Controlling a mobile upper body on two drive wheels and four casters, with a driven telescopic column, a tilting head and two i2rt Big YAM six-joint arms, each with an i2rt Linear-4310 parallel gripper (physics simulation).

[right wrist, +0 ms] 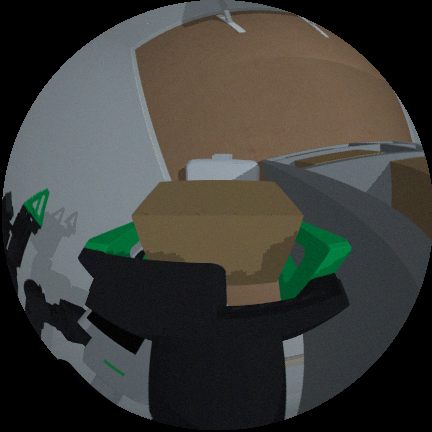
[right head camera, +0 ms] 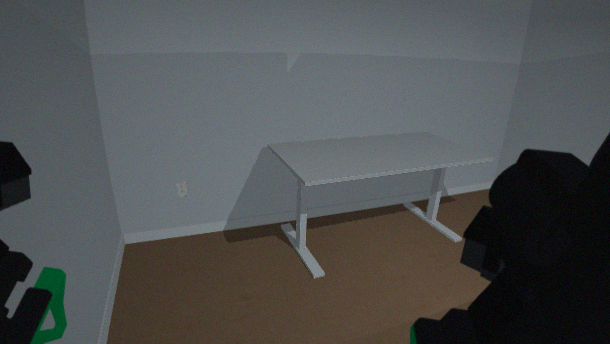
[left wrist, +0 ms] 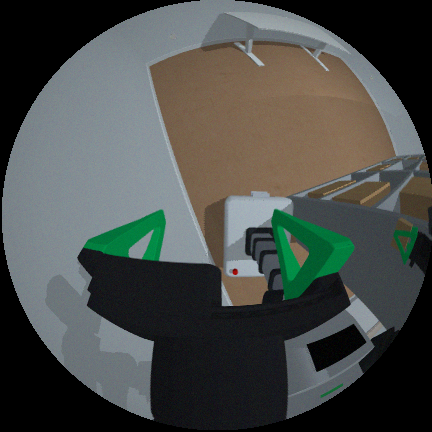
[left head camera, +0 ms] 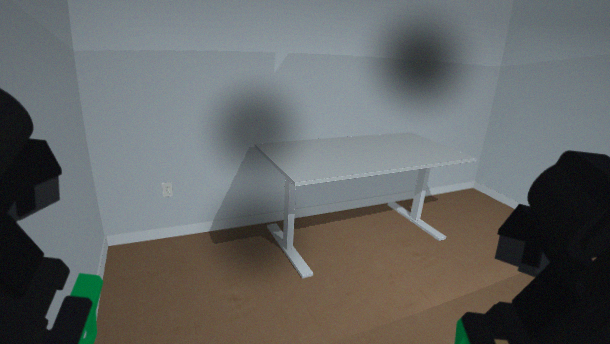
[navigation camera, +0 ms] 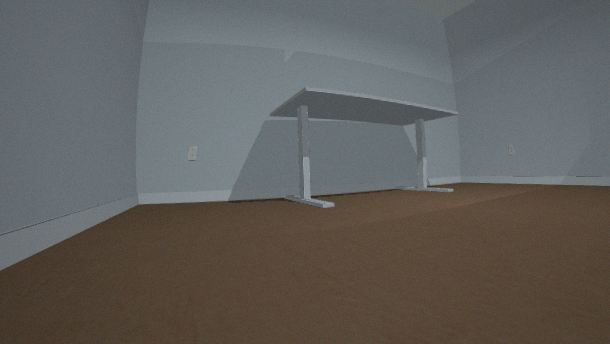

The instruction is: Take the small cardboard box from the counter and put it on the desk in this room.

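Seen in the pictures: left gripper, fingertip midpoint: [right wrist: 44, 191] [right head camera: 18, 323] [left wrist: 218, 215] [left head camera: 42, 334]; right gripper, fingertip midpoint: [right wrist: 216, 214] [left wrist: 396, 230]; left arm's base, link origin: [right wrist: 66, 320].
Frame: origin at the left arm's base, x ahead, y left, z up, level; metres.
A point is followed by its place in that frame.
The small cardboard box [right wrist: 217, 235] {z -0.127, x 0.309, y -0.416 m} is held between the green fingers of my right gripper [right wrist: 216, 214] {z -0.178, x 0.299, y -0.405 m}, which is shut on it; the gripper also shows at the right edge of the left wrist view. My left gripper [left wrist: 218, 215] {z -0.140, x 0.335, y 0.013 m} is open, its green fingers wide apart with no object between them. The desk [left head camera: 365, 155] {z -0.634, x 2.381, y -0.804 m} [right head camera: 380, 154] {z -0.634, x 2.402, y -0.823 m} [left wrist: 285, 26] [navigation camera: 365, 102] {z -0.659, x 2.141, y -0.720 m}, with a light grey top and two white legs, stands ahead against the far wall, some way from both grippers. The counter does not show clearly in these views.
A dark grey shelf unit [left wrist: 345, 230] {z -0.552, x 0.208, y -0.546 m} [right wrist: 325, 220] {z -0.198, x 0.295, y -0.514 m} with cardboard boxes in its compartments stands close on the right in the wrist views. A pale wall [left wrist: 90, 150] {z -0.344, x 0.512, y 0.448 m} [navigation camera: 65, 110] {z -0.864, x 1.131, y 0.677 m} runs along the left. The white robot base [left wrist: 240, 215] {z -1.094, x 0.186, y -0.080 m} [right wrist: 220, 170] {z -1.094, x 0.243, y -0.230 m} is below the grippers.
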